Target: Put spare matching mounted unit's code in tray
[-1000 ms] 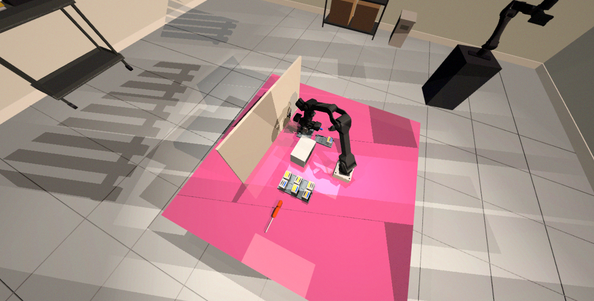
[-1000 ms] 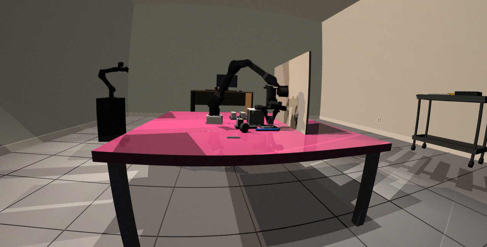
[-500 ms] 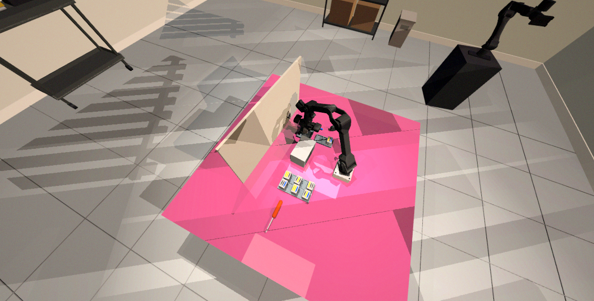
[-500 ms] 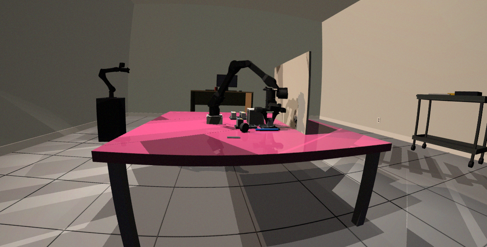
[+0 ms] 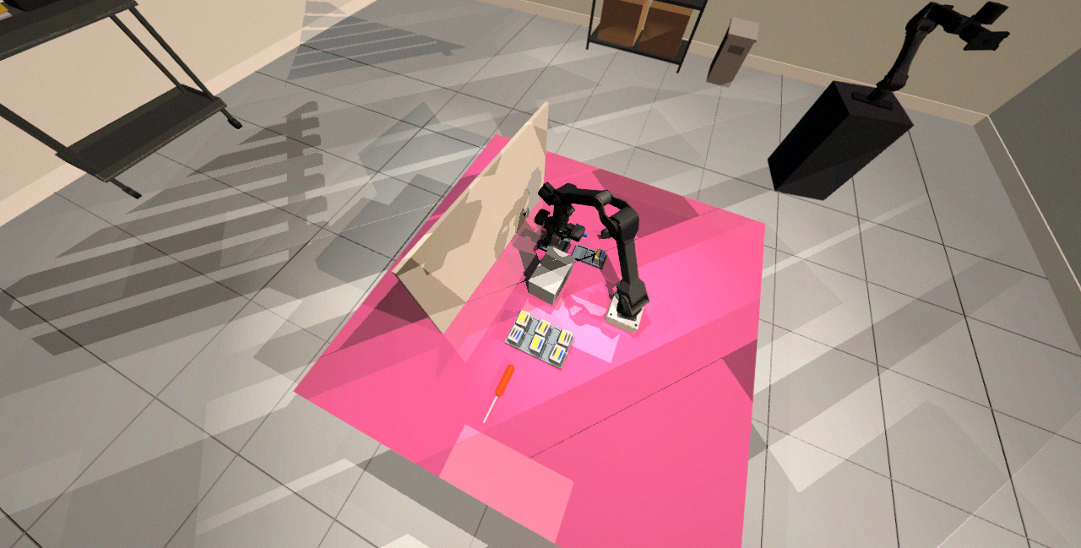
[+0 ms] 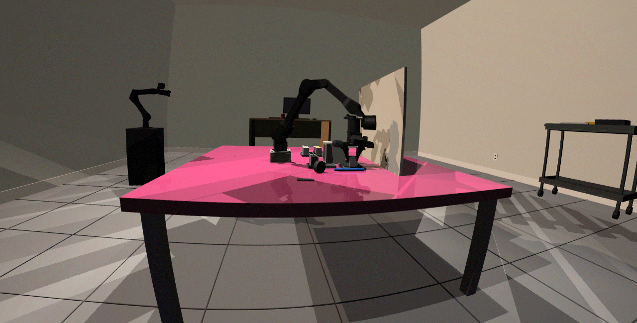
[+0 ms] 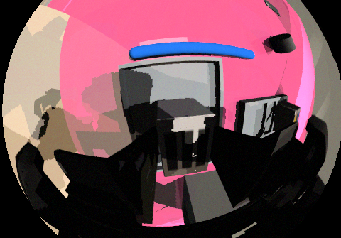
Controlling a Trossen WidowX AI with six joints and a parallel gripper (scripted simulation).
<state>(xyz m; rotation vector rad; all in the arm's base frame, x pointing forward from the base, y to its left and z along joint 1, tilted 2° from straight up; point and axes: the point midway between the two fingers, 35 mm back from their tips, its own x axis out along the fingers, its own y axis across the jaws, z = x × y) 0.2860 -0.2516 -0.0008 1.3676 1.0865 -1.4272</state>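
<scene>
Right now the spare is 2 cm above my gripper tip. Also, from my gripper tip: black round object (19 cm behind, 7 cm to the right); then grey tray (2 cm below); then grey box (19 cm to the left, 3 cm above, 1 cm behind).
</scene>
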